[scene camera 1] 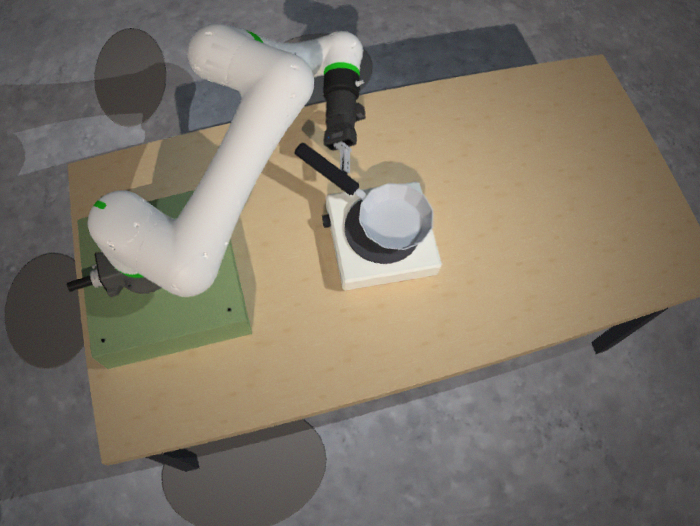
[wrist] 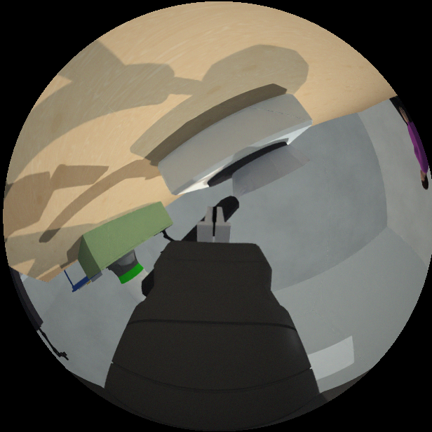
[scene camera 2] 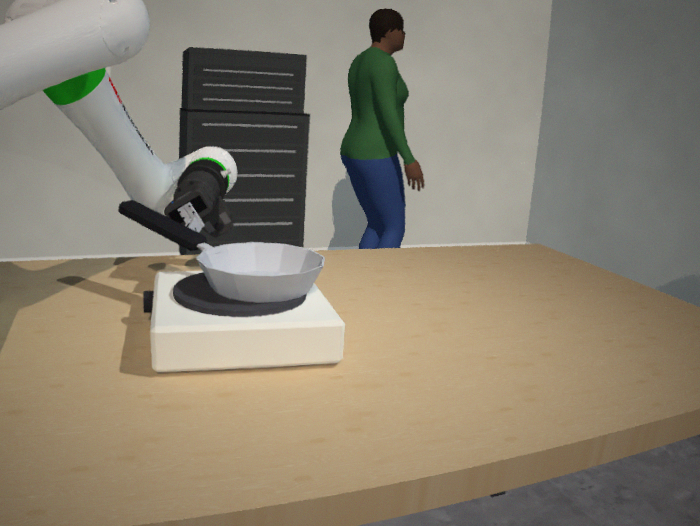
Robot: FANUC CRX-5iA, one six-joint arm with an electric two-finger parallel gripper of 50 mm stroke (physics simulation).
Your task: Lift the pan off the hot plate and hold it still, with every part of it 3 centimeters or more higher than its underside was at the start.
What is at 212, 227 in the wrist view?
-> My gripper.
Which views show the light grey pan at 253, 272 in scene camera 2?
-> Scene camera 1, the wrist view and scene camera 2: all of them.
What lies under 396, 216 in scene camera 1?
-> A light grey pan.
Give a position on a white hot plate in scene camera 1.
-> At 362, 262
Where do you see a light grey pan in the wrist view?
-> At 264, 169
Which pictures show the white hot plate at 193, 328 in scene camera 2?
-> Scene camera 1, the wrist view and scene camera 2: all of them.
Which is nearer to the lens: the light grey pan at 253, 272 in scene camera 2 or the white hot plate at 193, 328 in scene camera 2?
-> The white hot plate.
